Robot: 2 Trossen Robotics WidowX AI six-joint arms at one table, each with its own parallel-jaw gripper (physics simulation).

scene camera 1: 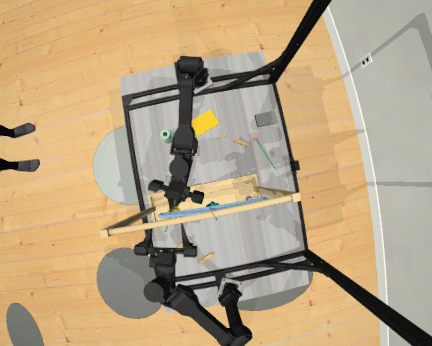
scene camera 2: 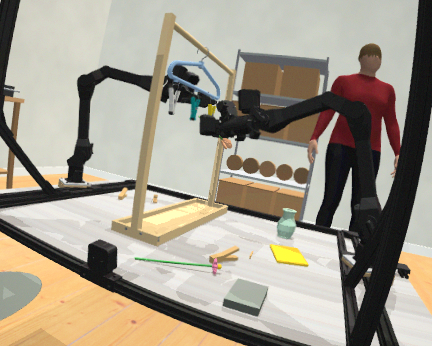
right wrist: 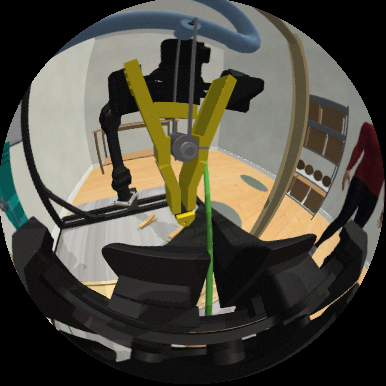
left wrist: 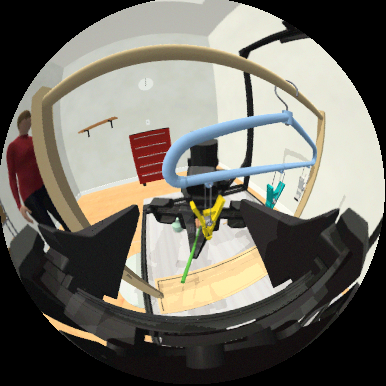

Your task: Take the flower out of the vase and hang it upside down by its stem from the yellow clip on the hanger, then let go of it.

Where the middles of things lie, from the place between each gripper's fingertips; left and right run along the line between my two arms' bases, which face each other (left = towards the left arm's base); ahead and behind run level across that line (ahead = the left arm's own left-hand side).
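Scene:
There is the grey block (scene camera 2: pixel 244 296), and my left gripper is well above it, a long way to the left of it and a long way past it.
Counted from my right hand, the grey block is far to the right, far behind and well below. Going by its middle, the block is nearer to my right hand than to my left gripper.

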